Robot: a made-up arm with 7 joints. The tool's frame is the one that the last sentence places.
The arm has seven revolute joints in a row. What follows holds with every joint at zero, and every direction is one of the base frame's. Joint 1 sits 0.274 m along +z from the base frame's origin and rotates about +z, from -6.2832 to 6.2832 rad. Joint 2 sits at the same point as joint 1 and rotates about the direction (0, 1, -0.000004), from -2.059 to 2.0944 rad. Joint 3 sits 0.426 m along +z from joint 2 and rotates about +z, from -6.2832 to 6.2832 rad. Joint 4 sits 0.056 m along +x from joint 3 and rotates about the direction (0, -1, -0.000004), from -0.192 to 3.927 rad. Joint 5 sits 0.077 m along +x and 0.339 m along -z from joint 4 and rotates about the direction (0, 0.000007, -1), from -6.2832 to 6.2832 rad. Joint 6 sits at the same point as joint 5 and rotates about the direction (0, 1, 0.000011), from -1.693 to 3.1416 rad. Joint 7 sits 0.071 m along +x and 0.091 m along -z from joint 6 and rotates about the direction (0, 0.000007, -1), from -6.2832 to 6.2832 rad. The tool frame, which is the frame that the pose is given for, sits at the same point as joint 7; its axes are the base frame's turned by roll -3.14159, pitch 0 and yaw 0 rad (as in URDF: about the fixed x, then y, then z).
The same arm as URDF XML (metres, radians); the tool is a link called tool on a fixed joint. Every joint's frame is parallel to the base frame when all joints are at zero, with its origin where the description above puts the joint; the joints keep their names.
<robot name="arm">
  <joint name="tool_joint" type="fixed">
    <parent link="link7"/>
    <child link="tool"/>
    <origin xyz="0 0 0" rpy="-3.1416 0 0"/>
  </joint>
  <joint name="joint 7" type="revolute">
    <parent link="link6"/>
    <child link="link7"/>
    <origin xyz="0.071 0 -0.091" rpy="0 0 0"/>
    <axis xyz="0 0 -1"/>
    <limit lower="-6.2832" upper="6.2832"/>
  </joint>
  <joint name="joint 6" type="revolute">
    <parent link="link5"/>
    <child link="link6"/>
    <origin xyz="0 0 0" rpy="0 0 0"/>
    <axis xyz="0 1 0"/>
    <limit lower="-1.693" upper="3.1416"/>
  </joint>
  <joint name="joint 5" type="revolute">
    <parent link="link4"/>
    <child link="link5"/>
    <origin xyz="0.077 0 -0.339" rpy="0 0 0"/>
    <axis xyz="0 0 -1"/>
    <limit lower="-6.2832" upper="6.2832"/>
  </joint>
  <joint name="joint 4" type="revolute">
    <parent link="link3"/>
    <child link="link4"/>
    <origin xyz="0.056 0 0" rpy="0 0 0"/>
    <axis xyz="0 -1 0"/>
    <limit lower="-0.192" upper="3.927"/>
  </joint>
  <joint name="joint 3" type="revolute">
    <parent link="link2"/>
    <child link="link3"/>
    <origin xyz="0 0 0.426" rpy="0 0 0"/>
    <axis xyz="0 0 1"/>
    <limit lower="-6.2832" upper="6.2832"/>
  </joint>
  <joint name="joint 2" type="revolute">
    <parent link="link1"/>
    <child link="link2"/>
    <origin xyz="0 0 0" rpy="0 0 0"/>
    <axis xyz="0 1 0"/>
    <limit lower="-2.059" upper="2.0944"/>
  </joint>
  <joint name="joint 1" type="revolute">
    <parent link="base"/>
    <child link="link1"/>
    <origin xyz="0 0 0.274" rpy="0 0 0"/>
    <axis xyz="0 0 1"/>
    <limit lower="-6.2832" upper="6.2832"/>
  </joint>
  <link name="base"/>
  <link name="link1"/>
  <link name="link2"/>
  <link name="link3"/>
  <link name="link4"/>
  <link name="link5"/>
  <link name="link6"/>
  <link name="link7"/>
  <link name="tool"/>
</robot>

